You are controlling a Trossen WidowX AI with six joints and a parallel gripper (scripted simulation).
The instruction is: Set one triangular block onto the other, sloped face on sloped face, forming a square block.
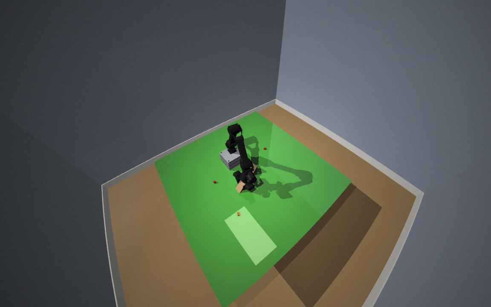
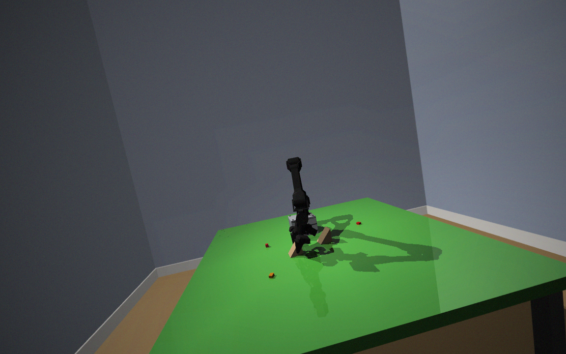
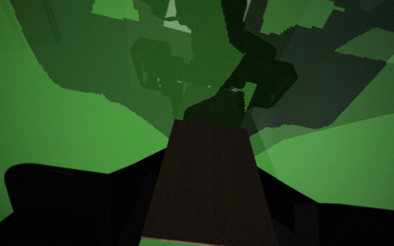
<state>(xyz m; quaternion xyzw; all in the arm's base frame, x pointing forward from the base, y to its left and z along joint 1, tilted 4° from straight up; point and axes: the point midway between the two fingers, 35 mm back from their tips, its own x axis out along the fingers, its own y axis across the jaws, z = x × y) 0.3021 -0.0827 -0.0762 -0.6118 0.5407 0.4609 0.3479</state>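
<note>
My gripper tip is now 10 mm to the right of the triangular block and 10 mm below it. Round my gripper tip: orange piece 170 mm ahead, 120 mm to the right, 10 mm below; red cube 160 mm behind, 160 mm to the right, 10 mm below.
</note>
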